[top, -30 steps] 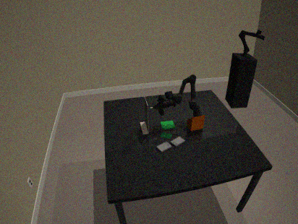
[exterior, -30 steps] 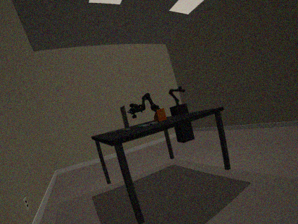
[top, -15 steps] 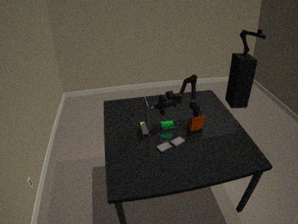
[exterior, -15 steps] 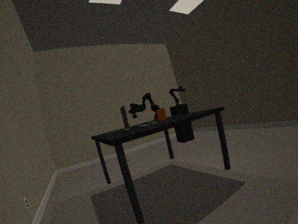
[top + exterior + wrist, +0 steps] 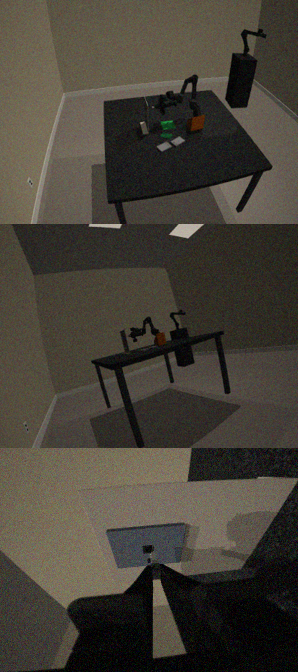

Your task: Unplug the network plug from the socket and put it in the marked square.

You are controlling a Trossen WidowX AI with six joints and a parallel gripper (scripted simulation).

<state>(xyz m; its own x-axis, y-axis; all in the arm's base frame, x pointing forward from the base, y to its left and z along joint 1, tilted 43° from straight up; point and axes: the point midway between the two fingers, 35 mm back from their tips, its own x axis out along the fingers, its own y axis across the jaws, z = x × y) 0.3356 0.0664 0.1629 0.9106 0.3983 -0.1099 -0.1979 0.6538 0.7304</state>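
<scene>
My gripper tip is 13 cm past the green marked square, 1 cm to the left of it and 21 cm above it. The rest, counted from my gripper tip: upright panel 8 cm ahead, 2 cm to the left, 8 cm below.
</scene>
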